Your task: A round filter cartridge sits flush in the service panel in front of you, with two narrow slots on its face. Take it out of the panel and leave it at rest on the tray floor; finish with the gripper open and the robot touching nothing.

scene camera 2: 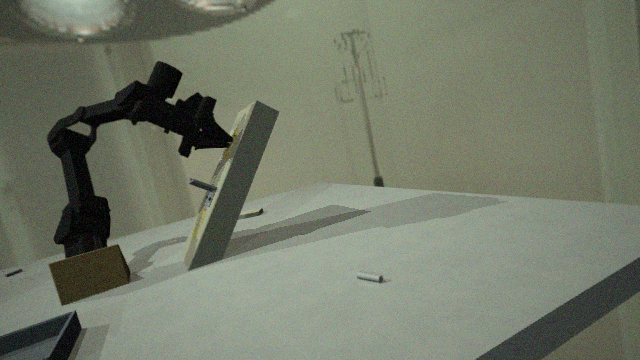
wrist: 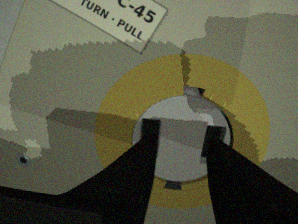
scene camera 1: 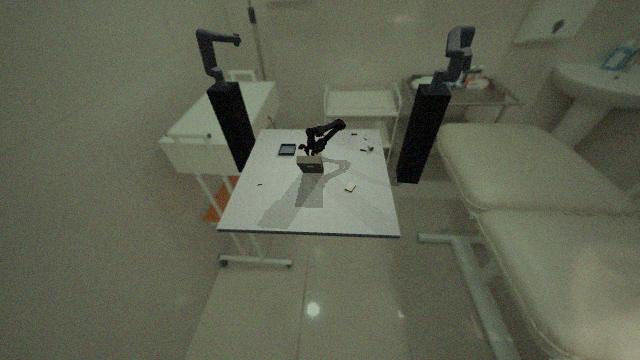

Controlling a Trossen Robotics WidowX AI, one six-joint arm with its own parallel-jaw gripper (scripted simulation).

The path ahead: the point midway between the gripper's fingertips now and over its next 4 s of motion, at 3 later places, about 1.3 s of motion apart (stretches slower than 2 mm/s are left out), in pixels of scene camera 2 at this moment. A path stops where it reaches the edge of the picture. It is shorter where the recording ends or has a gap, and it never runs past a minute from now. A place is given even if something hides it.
The gripper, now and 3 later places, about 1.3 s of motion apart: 231, 143; 227, 142; 199, 163; 198, 105
